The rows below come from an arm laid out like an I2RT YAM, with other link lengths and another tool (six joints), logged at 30 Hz.
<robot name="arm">
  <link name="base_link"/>
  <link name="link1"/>
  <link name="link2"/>
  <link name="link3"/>
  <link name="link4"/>
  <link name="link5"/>
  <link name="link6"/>
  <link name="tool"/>
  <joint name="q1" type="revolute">
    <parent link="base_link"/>
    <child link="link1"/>
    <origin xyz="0 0 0.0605" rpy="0 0 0"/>
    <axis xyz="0 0 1"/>
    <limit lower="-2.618" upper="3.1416"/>
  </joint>
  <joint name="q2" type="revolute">
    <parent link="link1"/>
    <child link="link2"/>
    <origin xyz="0.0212 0.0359 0.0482" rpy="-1.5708 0 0"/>
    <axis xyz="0 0 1"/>
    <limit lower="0" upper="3.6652"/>
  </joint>
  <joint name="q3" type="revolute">
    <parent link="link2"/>
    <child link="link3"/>
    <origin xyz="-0.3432 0 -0.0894" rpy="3.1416 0 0"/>
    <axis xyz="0 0 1"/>
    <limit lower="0" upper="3.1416"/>
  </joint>
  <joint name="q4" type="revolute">
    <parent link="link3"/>
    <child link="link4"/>
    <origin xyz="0.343 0.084 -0.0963" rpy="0 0 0"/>
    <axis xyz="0 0 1"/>
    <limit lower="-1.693" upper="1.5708"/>
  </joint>
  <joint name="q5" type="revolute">
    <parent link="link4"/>
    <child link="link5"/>
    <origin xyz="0.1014 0.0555 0.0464" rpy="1.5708 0 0"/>
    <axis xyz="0 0 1"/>
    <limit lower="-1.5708" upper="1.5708"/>
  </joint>
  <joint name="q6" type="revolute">
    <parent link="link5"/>
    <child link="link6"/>
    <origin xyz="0.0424 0 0.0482" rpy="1.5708 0 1.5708"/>
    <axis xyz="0 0 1"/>
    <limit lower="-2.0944" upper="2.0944"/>
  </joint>
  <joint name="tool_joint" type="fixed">
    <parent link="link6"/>
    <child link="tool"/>
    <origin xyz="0.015 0.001 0.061" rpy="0 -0.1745 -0.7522"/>
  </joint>
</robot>
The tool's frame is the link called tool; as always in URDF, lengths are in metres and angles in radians.
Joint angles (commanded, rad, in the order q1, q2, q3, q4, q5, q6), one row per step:
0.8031 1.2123 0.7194 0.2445 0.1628 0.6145
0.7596 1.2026 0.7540 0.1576 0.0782 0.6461
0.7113 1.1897 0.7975 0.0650 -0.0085 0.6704
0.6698 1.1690 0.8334 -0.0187 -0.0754 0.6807
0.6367 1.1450 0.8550 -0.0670 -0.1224 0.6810
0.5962 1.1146 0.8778 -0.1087 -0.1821 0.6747
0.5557 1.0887 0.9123 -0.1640 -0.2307 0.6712
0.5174 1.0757 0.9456 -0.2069 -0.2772 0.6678
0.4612 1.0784 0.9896 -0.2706 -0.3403 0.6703
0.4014 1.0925 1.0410 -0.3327 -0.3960 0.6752
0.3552 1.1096 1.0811 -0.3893 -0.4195 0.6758
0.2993 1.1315 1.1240 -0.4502 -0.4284 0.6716
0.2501 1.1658 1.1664 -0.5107 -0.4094 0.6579
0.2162 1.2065 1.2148 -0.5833 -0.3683 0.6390
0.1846 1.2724 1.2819 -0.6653 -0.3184 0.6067
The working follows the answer.
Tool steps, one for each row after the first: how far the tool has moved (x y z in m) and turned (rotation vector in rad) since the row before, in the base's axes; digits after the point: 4 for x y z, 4 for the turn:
0.0063 -0.0081 0.0049 0.0102 0.0647 0.0297
0.0060 -0.0106 0.0103 0.0130 0.0594 0.0269
0.0023 -0.0123 0.0117 0.0072 0.0416 0.0181
0.0003 -0.0114 0.0122 0.0116 0.0123 0.0109
-0.0005 -0.0137 0.0167 0.0192 -0.0017 0.0177
-0.0008 -0.0144 0.0185 0.0142 0.0023 0.0064
0.0009 -0.0119 0.0151 0.0128 0.0027 0.0067
0.0049 -0.0155 0.0111 0.0101 0.0316 0.0023
0.0077 -0.0163 0.0111 0.0111 0.0344 -0.0096
0.0073 -0.0143 0.0047 -0.0035 0.0350 -0.0248
0.0097 -0.0192 0.0035 -0.0120 0.0362 -0.0462
0.0127 -0.0189 -0.0018 -0.0319 0.0397 -0.0602
0.0114 -0.0158 -0.0037 -0.0486 0.0478 -0.0601
0.0170 -0.0154 -0.0059 -0.0665 0.0578 -0.0548

Tool pose at each row, in the base's axes (x y z in m, rotation vector in rad; rounded; the steps above come from the unrounded poses):
0.3268 0.2927 0.2901 -1.7976 0.5800 -0.6174
0.3331 0.2846 0.2950 -1.8188 0.5980 -0.5368
0.3391 0.2740 0.3053 -1.8332 0.6151 -0.4612
0.3414 0.2617 0.3169 -1.8440 0.6271 -0.4091
0.3417 0.2503 0.3292 -1.8394 0.6264 -0.3865
0.3412 0.2366 0.3459 -1.8250 0.6103 -0.3691
0.3404 0.2222 0.3643 -1.8137 0.6071 -0.3576
0.3413 0.2103 0.3794 -1.8039 0.6038 -0.3462
0.3462 0.1948 0.3905 -1.8031 0.6245 -0.3131
0.3538 0.1785 0.4016 -1.7985 0.6580 -0.2851
0.3611 0.1642 0.4063 -1.8032 0.7052 -0.2720
0.3708 0.1450 0.4098 -1.8088 0.7730 -0.2754
0.3835 0.1261 0.4080 -1.8277 0.8563 -0.2934
0.3949 0.1102 0.4043 -1.8627 0.9459 -0.3121
0.4119 0.0948 0.3984 -1.9176 1.0385 -0.3278

